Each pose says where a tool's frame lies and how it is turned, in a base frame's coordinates. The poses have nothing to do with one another.
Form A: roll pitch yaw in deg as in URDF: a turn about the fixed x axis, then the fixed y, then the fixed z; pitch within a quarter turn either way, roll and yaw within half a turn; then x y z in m.
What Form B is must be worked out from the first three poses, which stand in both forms.
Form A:
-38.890 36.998 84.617 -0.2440 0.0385 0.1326
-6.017 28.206 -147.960 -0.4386 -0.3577 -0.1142
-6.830 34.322 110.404 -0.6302 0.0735 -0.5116
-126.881 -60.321 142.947 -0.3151 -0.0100 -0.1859
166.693 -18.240 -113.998 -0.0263 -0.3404 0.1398
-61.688 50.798 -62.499 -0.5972 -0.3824 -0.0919
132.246 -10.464 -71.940 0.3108 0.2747 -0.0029
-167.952 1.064 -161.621 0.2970 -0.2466 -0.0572
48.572 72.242 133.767 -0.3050 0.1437 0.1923
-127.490 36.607 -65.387 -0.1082 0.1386 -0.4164
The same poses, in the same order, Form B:
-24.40 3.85 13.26 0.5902 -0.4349 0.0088 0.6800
-43.86 -35.77 -11.42 0.2796 0.2198 0.1161 -0.9274
-63.02 7.35 -51.16 0.5299 -0.2743 0.1213 0.7932
-31.51 -1.00 -18.59 0.5490 -0.0327 -0.8047 0.2238
-2.63 -34.04 13.98 0.1943 0.5187 -0.8325 -0.0102
-59.72 -38.24 -9.19 0.7771 -0.2049 0.5551 -0.2143
31.08 27.47 -0.29 0.3752 0.7153 -0.5647 -0.1693
29.70 -24.66 -5.72 0.0259 -0.1578 0.9818 -0.1021
-30.50 14.37 19.23 0.5121 -0.3637 0.5165 0.5820
-10.82 13.86 -41.64 0.5056 -0.6415 0.5768 0.0102

